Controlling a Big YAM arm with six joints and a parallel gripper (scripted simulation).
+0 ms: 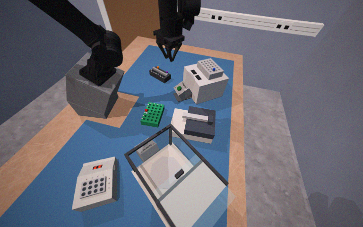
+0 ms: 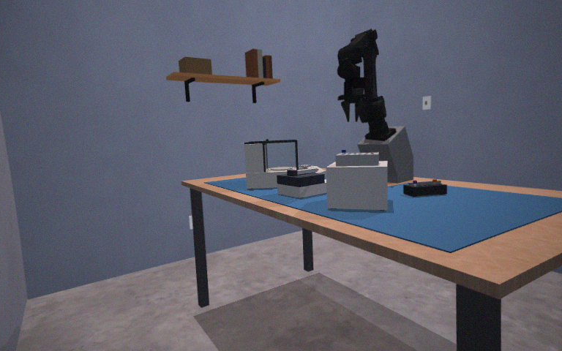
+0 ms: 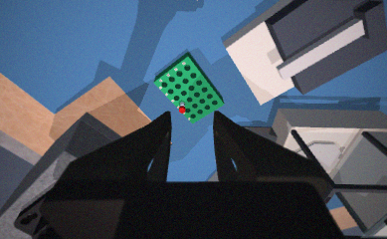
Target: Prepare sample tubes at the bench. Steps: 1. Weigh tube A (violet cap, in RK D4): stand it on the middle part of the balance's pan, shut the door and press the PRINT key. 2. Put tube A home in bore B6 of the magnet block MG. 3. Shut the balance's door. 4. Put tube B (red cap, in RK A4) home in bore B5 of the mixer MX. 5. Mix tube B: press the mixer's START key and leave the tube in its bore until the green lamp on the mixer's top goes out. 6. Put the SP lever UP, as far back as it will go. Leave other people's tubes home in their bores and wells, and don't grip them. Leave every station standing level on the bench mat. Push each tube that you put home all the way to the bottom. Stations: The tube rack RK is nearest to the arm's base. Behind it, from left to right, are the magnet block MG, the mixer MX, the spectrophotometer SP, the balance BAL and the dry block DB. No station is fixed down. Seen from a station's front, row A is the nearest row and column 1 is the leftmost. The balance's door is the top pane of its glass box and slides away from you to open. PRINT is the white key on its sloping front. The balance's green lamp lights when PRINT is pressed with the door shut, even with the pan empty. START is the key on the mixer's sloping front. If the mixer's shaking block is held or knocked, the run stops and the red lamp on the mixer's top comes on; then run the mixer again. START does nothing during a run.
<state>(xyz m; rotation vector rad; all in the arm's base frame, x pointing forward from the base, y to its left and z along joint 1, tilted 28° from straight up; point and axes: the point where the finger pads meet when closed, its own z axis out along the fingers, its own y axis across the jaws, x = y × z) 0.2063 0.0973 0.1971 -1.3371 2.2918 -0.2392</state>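
My hand is 200 mm short of the balance door, 410 mm to the left of it and 80 mm above it. Round my hand: SP lever: 160 mm ahead, 100 mm to the right, 200 mm below; blue-capped tube: 180 mm ahead, 160 mm to the left, 130 mm below; green start key: 30 mm ahead, 80 mm to the left, 220 mm below.
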